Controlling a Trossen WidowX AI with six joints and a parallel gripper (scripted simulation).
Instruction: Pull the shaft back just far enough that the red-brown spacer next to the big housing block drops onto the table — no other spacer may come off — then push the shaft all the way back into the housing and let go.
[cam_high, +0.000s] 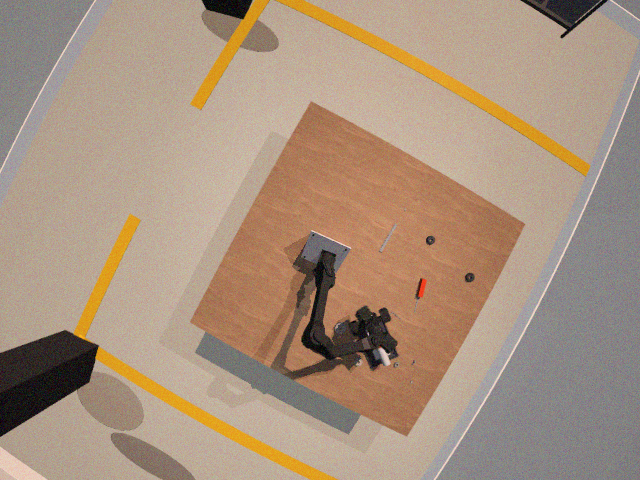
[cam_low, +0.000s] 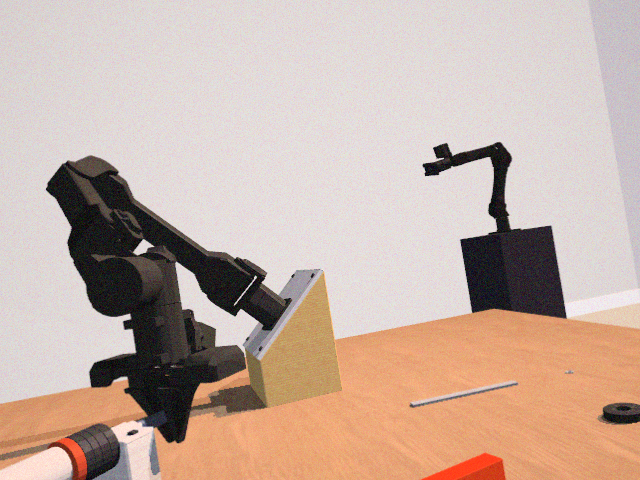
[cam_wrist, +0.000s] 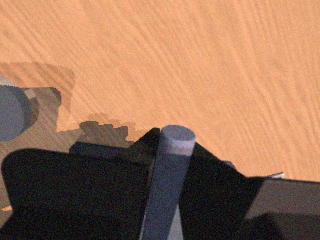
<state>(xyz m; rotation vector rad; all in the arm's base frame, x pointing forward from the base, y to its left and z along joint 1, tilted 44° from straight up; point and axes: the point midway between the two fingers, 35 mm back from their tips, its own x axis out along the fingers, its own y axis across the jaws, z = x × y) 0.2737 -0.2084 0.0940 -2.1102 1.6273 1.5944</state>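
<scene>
Right now my gripper tip is 6 cm to the left of the blue-grey shaft, 5 cm short of it and 3 cm below it. Also, from my gripper tip: black collar 10 cm to the right, 9 cm ahead, 3 cm above; orange-red ring 10 cm to the right, 10 cm ahead, 3 cm above; black spacer 9 cm to the right, 8 cm ahead, 3 cm above.
</scene>
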